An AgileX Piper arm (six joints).
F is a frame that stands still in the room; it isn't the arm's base.
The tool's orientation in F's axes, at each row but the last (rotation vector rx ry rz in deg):
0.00, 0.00, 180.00
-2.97, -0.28, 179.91
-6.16, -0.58, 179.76
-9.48, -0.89, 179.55
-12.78, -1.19, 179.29
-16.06, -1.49, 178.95
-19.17, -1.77, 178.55
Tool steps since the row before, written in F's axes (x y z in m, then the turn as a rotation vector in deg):
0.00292, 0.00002, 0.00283, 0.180, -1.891, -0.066
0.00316, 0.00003, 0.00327, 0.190, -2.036, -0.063
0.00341, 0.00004, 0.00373, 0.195, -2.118, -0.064
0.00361, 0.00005, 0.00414, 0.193, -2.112, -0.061
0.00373, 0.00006, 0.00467, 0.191, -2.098, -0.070
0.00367, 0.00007, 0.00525, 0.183, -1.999, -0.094
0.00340, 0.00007, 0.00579, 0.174, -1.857, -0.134
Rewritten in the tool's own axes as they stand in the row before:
-0.00292, -0.00002, 0.00283, -0.180, 1.891, -0.066
-0.00327, -0.00004, 0.00316, -0.190, 2.036, -0.063
-0.00366, -0.00007, 0.00349, -0.196, 2.118, -0.064
-0.00403, -0.00010, 0.00374, -0.194, 2.112, -0.060
-0.00435, -0.00014, 0.00409, -0.190, 2.098, -0.069
-0.00455, -0.00017, 0.00451, -0.178, 2.000, -0.093
-0.00455, -0.00021, 0.00493, -0.159, 1.858, -0.133

